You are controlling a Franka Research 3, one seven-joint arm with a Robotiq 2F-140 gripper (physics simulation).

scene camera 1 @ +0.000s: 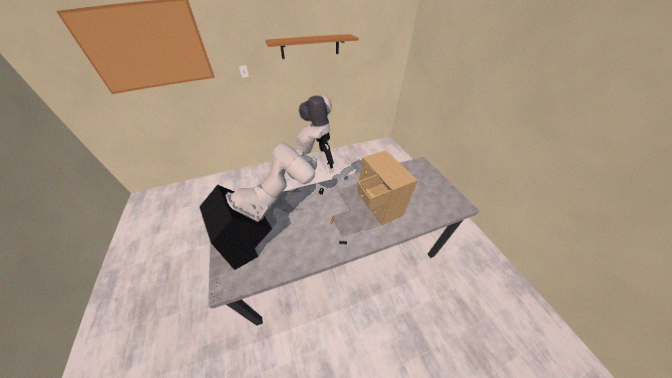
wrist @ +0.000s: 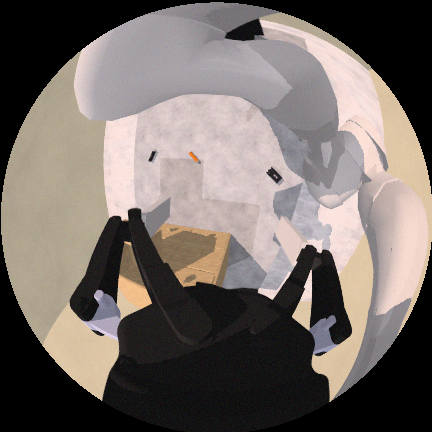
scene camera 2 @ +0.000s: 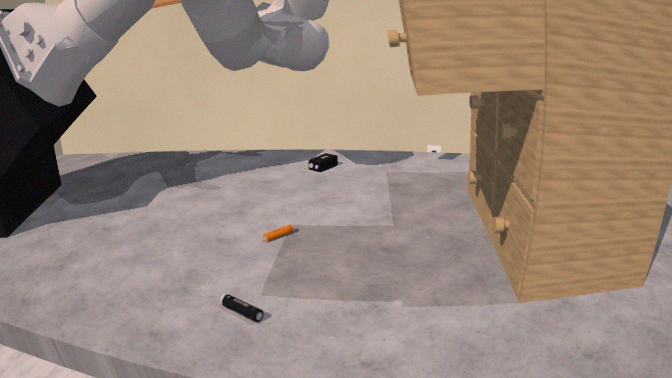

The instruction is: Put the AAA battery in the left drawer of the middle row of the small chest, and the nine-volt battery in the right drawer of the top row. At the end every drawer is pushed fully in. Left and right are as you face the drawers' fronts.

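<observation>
The small wooden chest (scene camera 1: 403, 200) (scene camera 2: 595, 165) (wrist: 220, 255) stands on the table with its fronts toward the arm's base. Its top-row right drawer (scene camera 1: 376, 190) (scene camera 2: 475, 55) is pulled out; the middle and bottom drawers look pushed in. The black nine-volt battery (scene camera 1: 321, 191) (scene camera 2: 323, 162) (wrist: 274, 175) lies toward the far edge. An orange cylinder (scene camera 1: 332, 220) (scene camera 2: 278, 233) (wrist: 194, 157) and a black cylinder (scene camera 1: 343, 242) (scene camera 2: 242, 308) (wrist: 152, 156) lie apart; the orange looks slimmer, but labels cannot be read. My gripper (scene camera 1: 331, 167) (wrist: 225, 215) is open and empty, high beyond the nine-volt battery, left of the chest.
The grey table (scene camera 1: 295, 260) (scene camera 2: 150, 270) carries the arm's black base block (scene camera 1: 232, 230) (scene camera 2: 25, 165) at its left end. The pulled-out drawer overhangs the table before the chest. A wall shelf (scene camera 1: 312, 40) is behind the arm. The arm's links hide part of the wrist view.
</observation>
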